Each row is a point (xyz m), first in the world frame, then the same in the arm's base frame.
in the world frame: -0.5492 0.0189 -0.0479
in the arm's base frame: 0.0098 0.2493 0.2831
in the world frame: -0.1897 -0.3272 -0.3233
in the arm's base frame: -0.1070 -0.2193 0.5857
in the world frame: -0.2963 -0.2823 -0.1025
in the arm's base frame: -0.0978 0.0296 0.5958
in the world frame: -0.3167 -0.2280 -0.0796
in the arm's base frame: -0.0620 0.0684 0.5626
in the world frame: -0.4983 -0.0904 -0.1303
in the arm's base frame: -0.0620 0.1351 0.3389
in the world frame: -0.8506 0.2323 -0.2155
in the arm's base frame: -0.0150 0.2855 -0.1201
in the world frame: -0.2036 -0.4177 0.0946
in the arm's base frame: -0.1244 0.1318 0.8295
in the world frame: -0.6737 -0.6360 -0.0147
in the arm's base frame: -0.5850 0.2237 0.5847
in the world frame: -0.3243 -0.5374 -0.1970
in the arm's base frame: -0.3342 -0.0828 0.6751
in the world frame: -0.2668 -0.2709 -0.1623
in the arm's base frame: -0.0809 -0.0341 0.5802
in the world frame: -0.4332 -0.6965 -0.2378
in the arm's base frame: -0.5309 -0.0937 0.6720
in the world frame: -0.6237 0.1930 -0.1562
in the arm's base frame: 0.0915 0.2217 0.0827
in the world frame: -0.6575 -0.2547 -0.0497
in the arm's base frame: -0.2731 0.2519 0.3638
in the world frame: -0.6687 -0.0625 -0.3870
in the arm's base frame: -0.1756 -0.0001 0.0849
